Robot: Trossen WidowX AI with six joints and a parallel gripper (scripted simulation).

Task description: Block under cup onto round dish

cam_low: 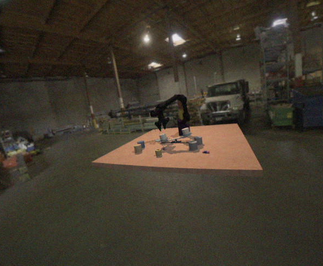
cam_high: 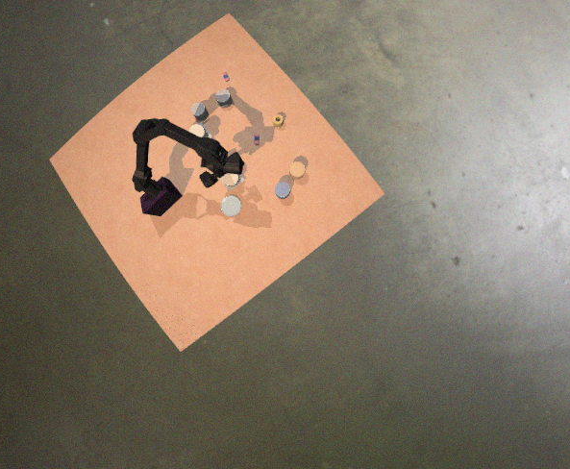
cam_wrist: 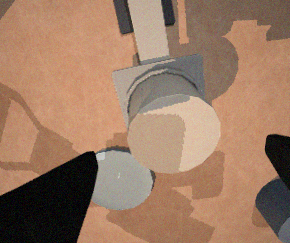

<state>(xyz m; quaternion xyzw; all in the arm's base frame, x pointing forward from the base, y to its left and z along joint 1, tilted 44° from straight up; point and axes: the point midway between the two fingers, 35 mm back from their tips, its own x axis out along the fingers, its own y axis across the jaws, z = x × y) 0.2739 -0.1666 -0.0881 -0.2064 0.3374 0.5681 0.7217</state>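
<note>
Now: the cup 70 mm below my gripper tip and 20 mm to the right of it. Also, from my gripper tip: teal block: 90 mm below; balance beam: 130 mm to the left, 100 mm below, 30 mm ahead; balance: 130 mm to the left, 110 mm below, 30 mm ahead.
</note>
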